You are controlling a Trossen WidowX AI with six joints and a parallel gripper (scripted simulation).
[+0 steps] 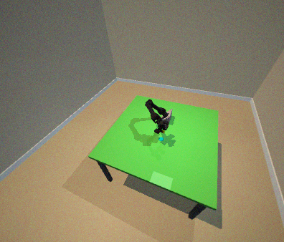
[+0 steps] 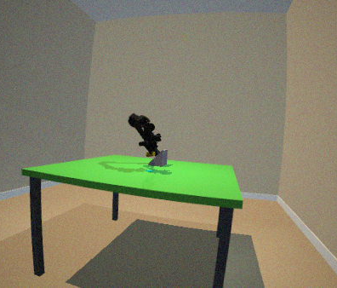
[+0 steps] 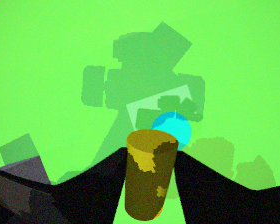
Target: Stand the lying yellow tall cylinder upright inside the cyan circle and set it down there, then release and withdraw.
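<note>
My gripper tip is 1 cm short of the cyan circle, 1 cm to the left of it and 13 cm above it. The rest, counted from my gripper tip: yellow tall cylinder (1 cm behind, 2 cm to the right, 1 cm below).
</note>
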